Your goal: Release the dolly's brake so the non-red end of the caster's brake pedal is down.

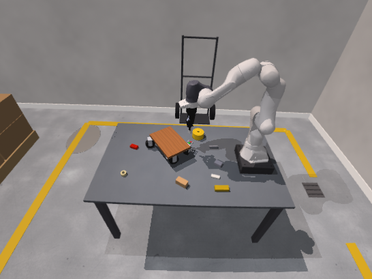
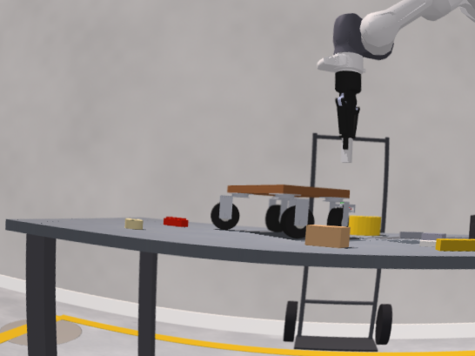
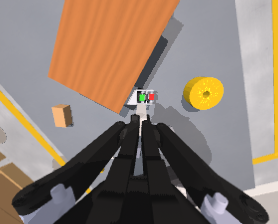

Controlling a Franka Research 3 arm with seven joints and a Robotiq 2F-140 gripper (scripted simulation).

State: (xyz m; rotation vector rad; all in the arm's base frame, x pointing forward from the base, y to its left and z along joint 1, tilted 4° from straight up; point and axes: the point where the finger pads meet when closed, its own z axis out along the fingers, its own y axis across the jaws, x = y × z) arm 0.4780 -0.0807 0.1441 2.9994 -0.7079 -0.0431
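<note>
My gripper is now 10 mm past the brake pedal, 10 mm to the left of it and 150 mm above it. Also, from my hand: red brick 460 mm ahead, 20 mm to the right, 220 mm below; then tan block 50 mm ahead, 330 mm to the left, 210 mm below; then yellow spool 80 mm behind, 190 mm to the right, 210 mm below.
</note>
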